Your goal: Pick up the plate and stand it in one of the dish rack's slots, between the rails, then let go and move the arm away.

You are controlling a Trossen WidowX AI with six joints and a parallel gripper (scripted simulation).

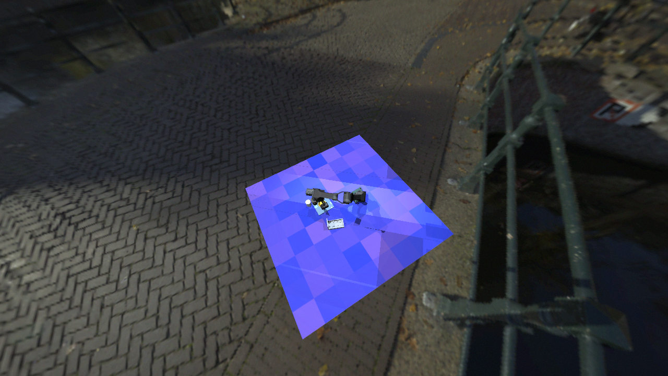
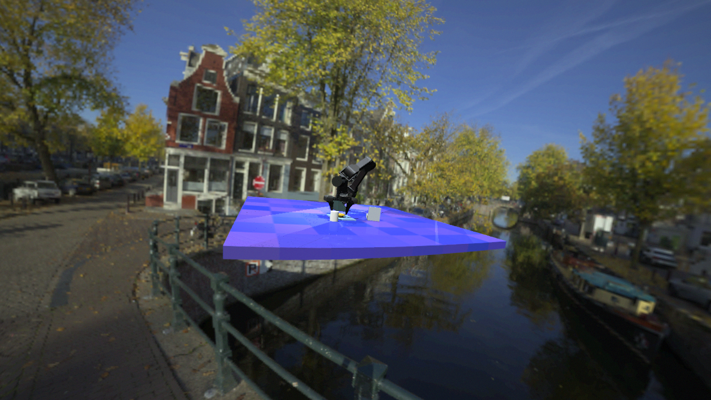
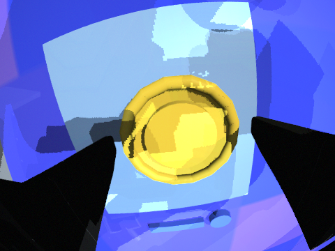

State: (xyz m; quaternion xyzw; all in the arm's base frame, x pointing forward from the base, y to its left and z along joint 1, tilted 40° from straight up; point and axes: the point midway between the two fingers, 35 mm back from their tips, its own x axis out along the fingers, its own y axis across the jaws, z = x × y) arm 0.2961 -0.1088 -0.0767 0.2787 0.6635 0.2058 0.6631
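The yellow plate is right at my gripper tip. Round my gripper tip: blue spoon 11 cm behind, 2 cm below; white cup 9 cm ahead, 7 cm to the right, 1 cm above; dish rack 22 cm to the left.
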